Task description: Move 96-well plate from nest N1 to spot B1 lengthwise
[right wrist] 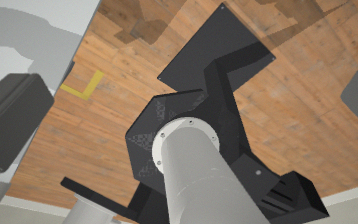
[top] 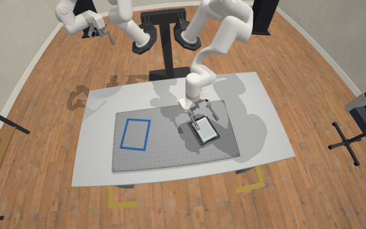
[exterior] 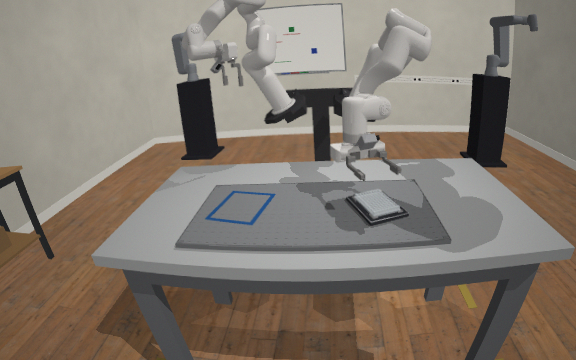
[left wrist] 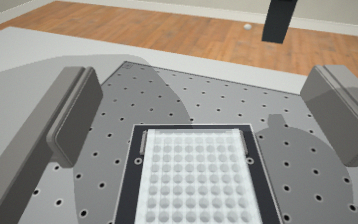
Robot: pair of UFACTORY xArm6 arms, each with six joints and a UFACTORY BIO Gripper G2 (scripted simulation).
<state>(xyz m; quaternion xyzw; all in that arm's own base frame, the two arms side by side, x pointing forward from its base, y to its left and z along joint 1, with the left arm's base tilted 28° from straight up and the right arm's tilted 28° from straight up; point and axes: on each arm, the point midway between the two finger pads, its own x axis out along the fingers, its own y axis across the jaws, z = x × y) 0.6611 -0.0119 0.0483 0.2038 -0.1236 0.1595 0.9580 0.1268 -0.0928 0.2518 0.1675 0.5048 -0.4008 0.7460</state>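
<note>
The white 96-well plate lies 90 mm below my left hand. Also, from my left hand: black plate nest (100 mm below).
</note>
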